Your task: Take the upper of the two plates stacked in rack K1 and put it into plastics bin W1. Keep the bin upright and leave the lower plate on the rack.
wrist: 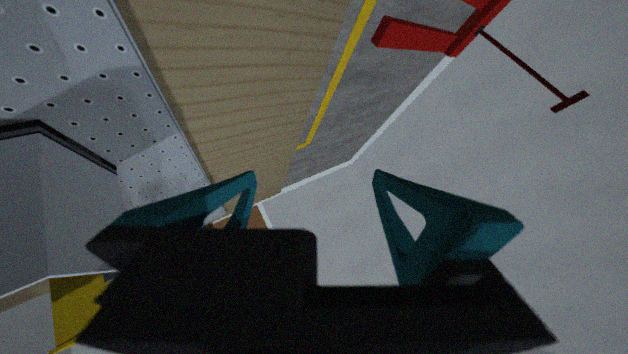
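My gripper [314, 176] shows at the bottom of the wrist view, with its two teal fingers wide apart and no object between them. The gripper is open. Beyond the fingers the view shows a wood-grained surface and a pale wall or floor. The two plates, rack K1 and bin W1 cannot be made out in this view, so where the gripper is relative to them cannot be told.
A perforated grey panel [112, 85] stands at the left, with a dark bent bar [75, 143] beside it. A wood-grained surface [240, 65] runs along it. A yellow strip [342, 72], a red frame [417, 36] and a yellow panel [72, 305] also show.
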